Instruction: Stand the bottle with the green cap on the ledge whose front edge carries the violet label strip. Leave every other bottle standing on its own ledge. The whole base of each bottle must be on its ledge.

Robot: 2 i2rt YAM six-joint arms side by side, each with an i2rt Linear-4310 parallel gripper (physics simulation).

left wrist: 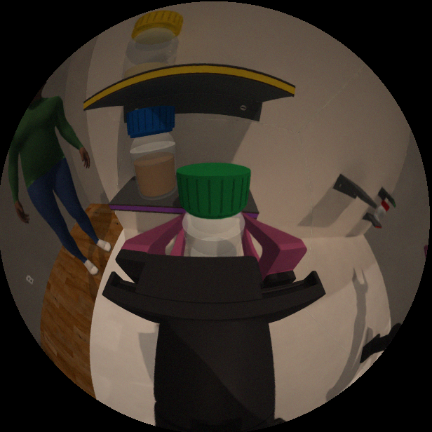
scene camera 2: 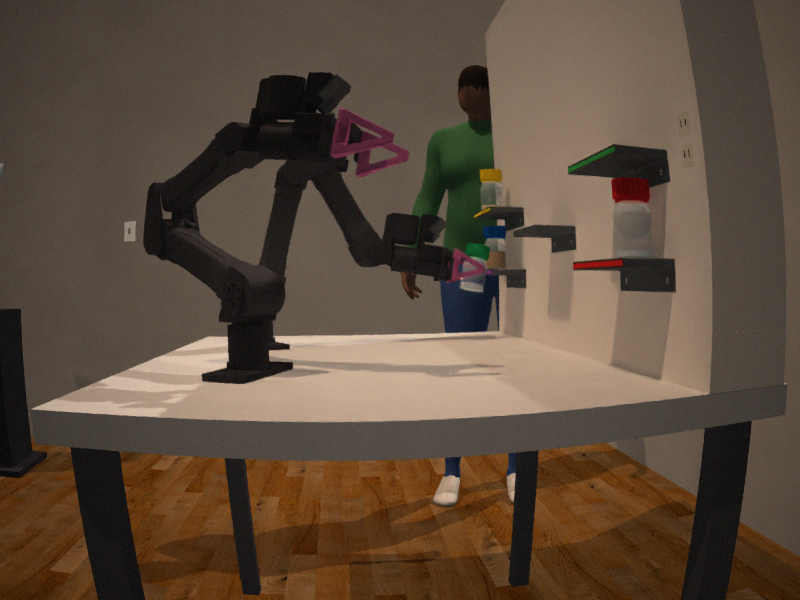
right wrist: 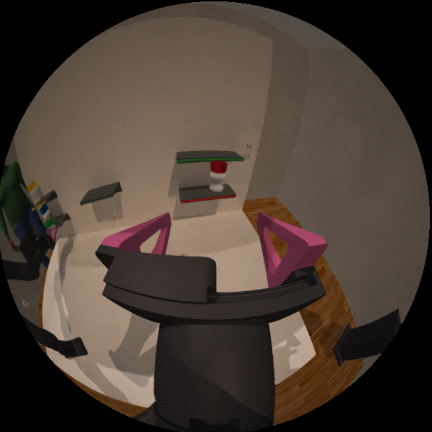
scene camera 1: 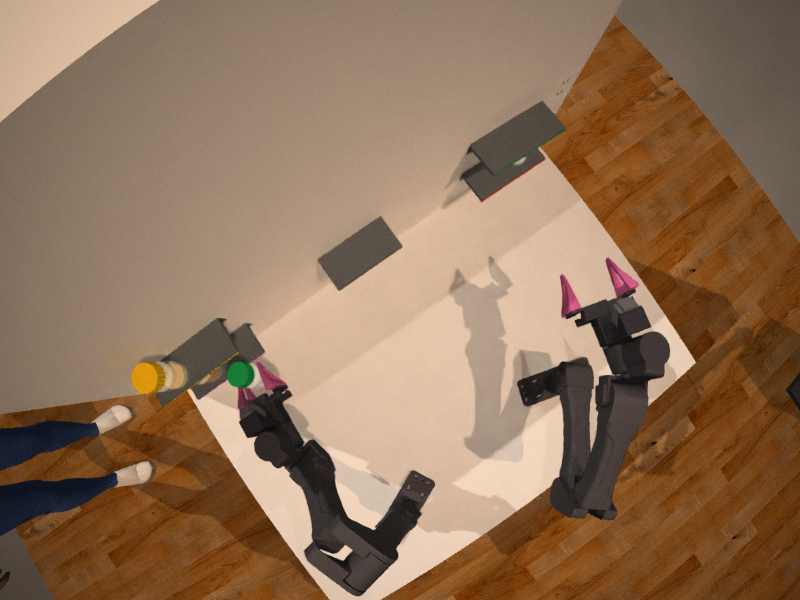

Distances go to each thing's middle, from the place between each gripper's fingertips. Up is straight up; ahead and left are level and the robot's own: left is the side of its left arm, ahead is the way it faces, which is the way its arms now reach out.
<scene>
I see the green-strip ledge (scene camera 1: 509, 142) 280 mm ahead of my right hand, 100 mm to the right of it and 20 mm below it. Also, from my right hand: green-capped bottle (scene camera 2: 474, 284): 660 mm to the left, 270 mm ahead, 150 mm below; then plain ledge (scene camera 1: 374, 243): 310 mm ahead, 300 mm to the left, 90 mm below; then red-strip ledge (scene camera 1: 482, 183): 280 mm ahead, 160 mm below, 100 mm to the right.
I see the violet-strip ledge (scene camera 1: 249, 347) 60 mm ahead of my left hand and 40 mm to the left of it. From my left hand the other things lie so: green-capped bottle: 20 mm behind, 10 mm above; yellow-strip ledge (scene camera 1: 210, 347): 140 mm above, 60 mm ahead, 40 mm to the left; yellow-capped bottle (scene camera 1: 149, 377): 200 mm above, 80 mm to the left, 50 mm ahead.
</scene>
